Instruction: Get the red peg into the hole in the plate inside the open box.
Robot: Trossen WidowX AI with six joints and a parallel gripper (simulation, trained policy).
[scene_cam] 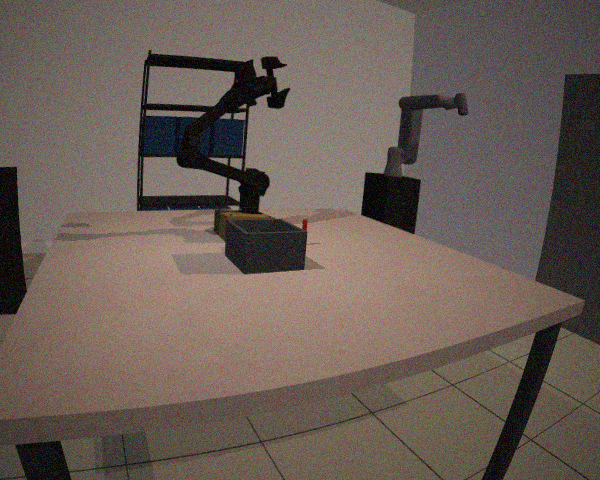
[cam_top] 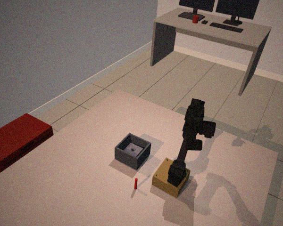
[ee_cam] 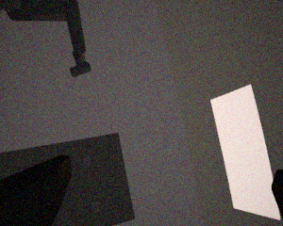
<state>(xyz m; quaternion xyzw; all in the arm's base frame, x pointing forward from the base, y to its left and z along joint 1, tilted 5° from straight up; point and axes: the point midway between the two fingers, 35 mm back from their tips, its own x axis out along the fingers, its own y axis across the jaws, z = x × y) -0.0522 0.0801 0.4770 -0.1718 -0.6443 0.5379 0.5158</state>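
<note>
Now: gripper tip 510 mm above the red peg, 260 mm short of it and 10 mm to the left of it. The rest, counted from my gripper tip: box (530 mm below, 410 mm ahead, 190 mm to the right); then grey plate (510 mm below, 410 mm ahead, 190 mm to the right).
</note>
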